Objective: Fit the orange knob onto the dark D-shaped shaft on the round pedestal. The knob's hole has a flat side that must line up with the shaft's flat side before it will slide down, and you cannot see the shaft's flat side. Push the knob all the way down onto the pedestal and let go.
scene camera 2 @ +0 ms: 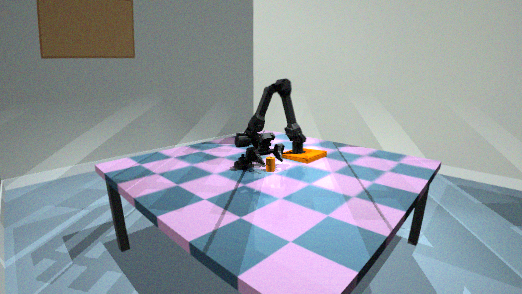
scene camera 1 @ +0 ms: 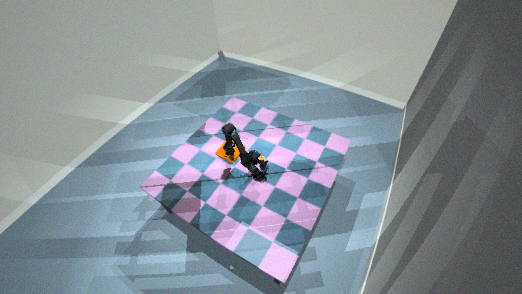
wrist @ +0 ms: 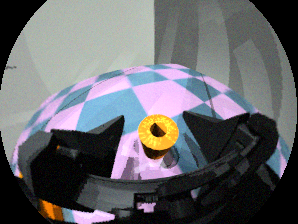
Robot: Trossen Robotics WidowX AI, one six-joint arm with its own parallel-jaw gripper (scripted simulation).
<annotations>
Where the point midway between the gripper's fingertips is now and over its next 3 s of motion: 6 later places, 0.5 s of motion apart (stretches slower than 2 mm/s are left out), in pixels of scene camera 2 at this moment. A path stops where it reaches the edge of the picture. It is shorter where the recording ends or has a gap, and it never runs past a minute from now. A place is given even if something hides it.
My gripper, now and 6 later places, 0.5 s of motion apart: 273, 162; 274, 148; 272, 146; 270, 147; 270, 154; 270, 159; 270, 165
</annotations>
